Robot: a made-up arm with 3 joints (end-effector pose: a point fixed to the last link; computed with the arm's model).
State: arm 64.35 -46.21 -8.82
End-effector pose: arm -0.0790 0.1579 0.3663 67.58 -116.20 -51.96
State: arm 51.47 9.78 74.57
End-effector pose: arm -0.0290 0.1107 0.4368 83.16 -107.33 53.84
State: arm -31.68 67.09 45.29
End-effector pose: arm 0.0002 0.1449 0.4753 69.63 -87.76 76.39
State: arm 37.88 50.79 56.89
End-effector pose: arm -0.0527 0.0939 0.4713 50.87 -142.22 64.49
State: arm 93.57 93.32 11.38
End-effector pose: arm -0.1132 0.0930 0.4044 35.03 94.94 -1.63
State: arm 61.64 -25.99 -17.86
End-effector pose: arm -0.0686 0.1533 0.3742 55.41 -139.19 -58.94
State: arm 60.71 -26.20 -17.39
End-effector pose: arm -0.0692 0.1526 0.3742 55.47 -138.24 -57.80
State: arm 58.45 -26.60 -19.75
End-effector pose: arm -0.0716 0.1528 0.3741 52.49 -136.94 -58.63
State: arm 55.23 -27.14 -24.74
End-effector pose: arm -0.0756 0.1539 0.3741 46.65 -135.60 -61.16
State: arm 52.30 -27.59 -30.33
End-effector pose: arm -0.0794 0.1555 0.3744 40.17 -134.70 -64.11
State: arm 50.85 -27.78 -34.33
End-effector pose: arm -0.0814 0.1570 0.3747 35.69 -134.56 -66.53
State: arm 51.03 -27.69 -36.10
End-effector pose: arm -0.0815 0.1581 0.3747 34.02 -135.08 -68.28
